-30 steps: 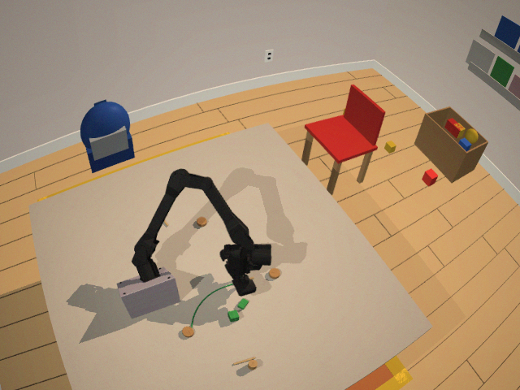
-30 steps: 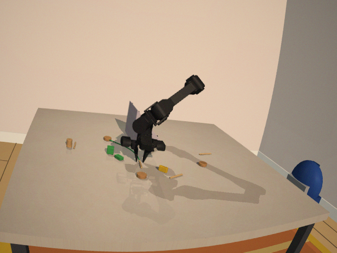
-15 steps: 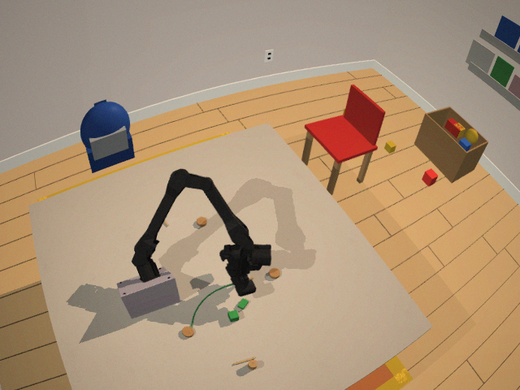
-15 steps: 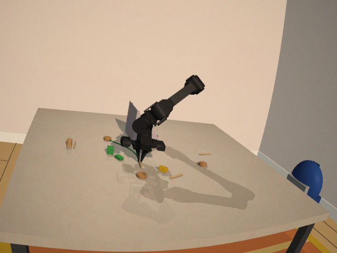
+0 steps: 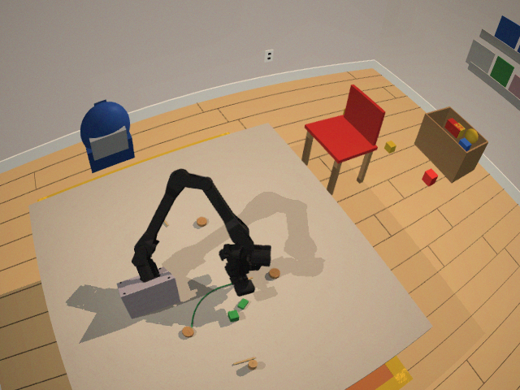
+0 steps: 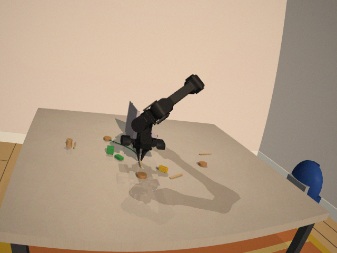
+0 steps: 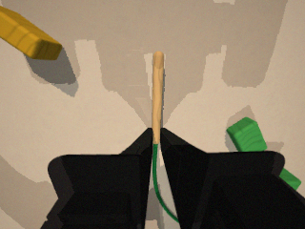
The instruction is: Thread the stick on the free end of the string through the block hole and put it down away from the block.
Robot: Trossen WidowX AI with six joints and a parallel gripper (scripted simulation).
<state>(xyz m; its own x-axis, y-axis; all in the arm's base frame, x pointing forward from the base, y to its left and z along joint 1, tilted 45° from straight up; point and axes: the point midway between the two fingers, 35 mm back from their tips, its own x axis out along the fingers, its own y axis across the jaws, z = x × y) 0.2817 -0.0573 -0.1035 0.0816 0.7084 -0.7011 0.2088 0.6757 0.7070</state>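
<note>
My gripper tip is 90 mm to the left of the green block and 30 mm past it. Also, from my gripper tip: thin wooden stick: 10 mm ahead; then yellow block: 90 mm ahead, 70 mm to the left, 10 mm above; then round wooden button: 250 mm behind, 90 mm to the right.
</note>
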